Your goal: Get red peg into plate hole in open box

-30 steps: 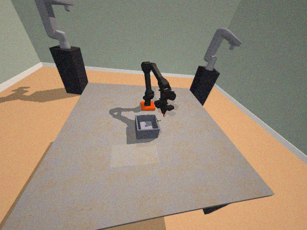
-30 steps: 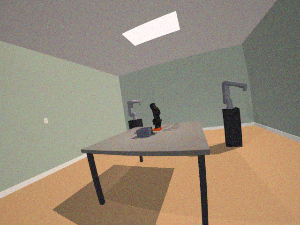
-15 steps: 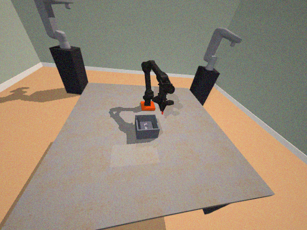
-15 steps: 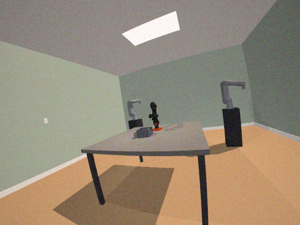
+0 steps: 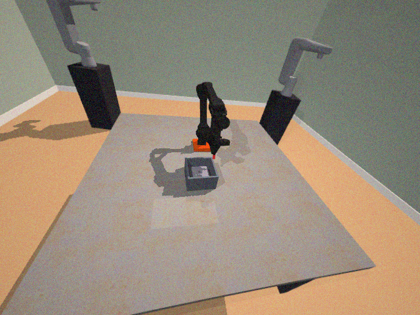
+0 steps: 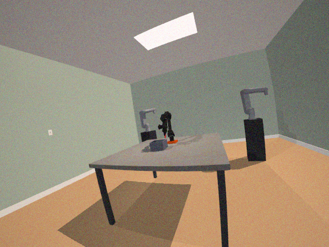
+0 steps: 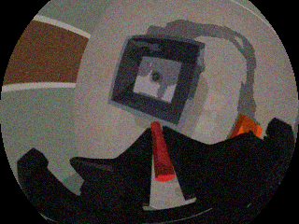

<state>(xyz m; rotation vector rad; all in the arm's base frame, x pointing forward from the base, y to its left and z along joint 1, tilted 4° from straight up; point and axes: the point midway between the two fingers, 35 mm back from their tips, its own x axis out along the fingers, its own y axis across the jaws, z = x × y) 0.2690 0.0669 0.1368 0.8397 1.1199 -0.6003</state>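
My gripper tip is 1 cm past the red peg, 1 cm to the right of it and 1 cm below it. Also, from my gripper tip: grey box (6 cm ahead, 6 cm to the right, 12 cm below); light plate (6 cm ahead, 6 cm to the right, 10 cm below).
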